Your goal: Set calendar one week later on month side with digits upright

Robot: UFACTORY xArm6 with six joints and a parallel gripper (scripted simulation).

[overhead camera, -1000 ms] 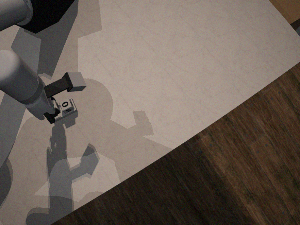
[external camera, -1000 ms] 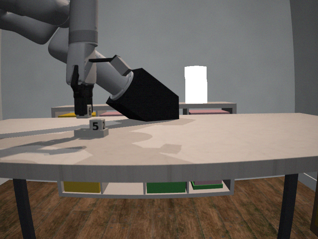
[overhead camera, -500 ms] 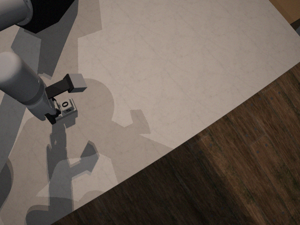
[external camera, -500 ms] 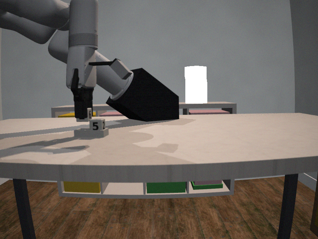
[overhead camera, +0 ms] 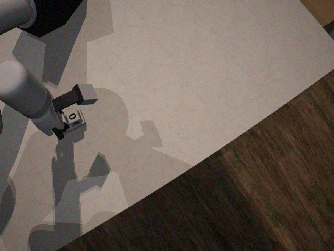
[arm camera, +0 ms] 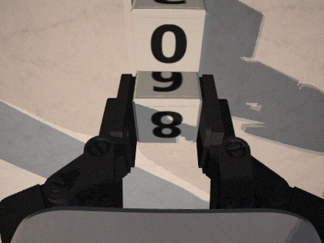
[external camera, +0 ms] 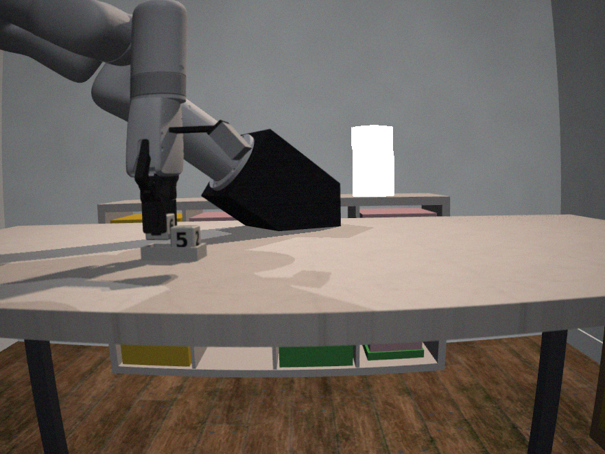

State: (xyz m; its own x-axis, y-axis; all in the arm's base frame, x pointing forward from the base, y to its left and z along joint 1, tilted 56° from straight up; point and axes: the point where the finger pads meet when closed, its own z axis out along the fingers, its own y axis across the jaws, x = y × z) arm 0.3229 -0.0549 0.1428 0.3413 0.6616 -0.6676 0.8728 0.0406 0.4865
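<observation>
Now: the grey tray 50 mm below my hand, 20 mm to the left of it and 10 mm ahead of it. Also, from my hand: white cube: 10 mm below.
</observation>
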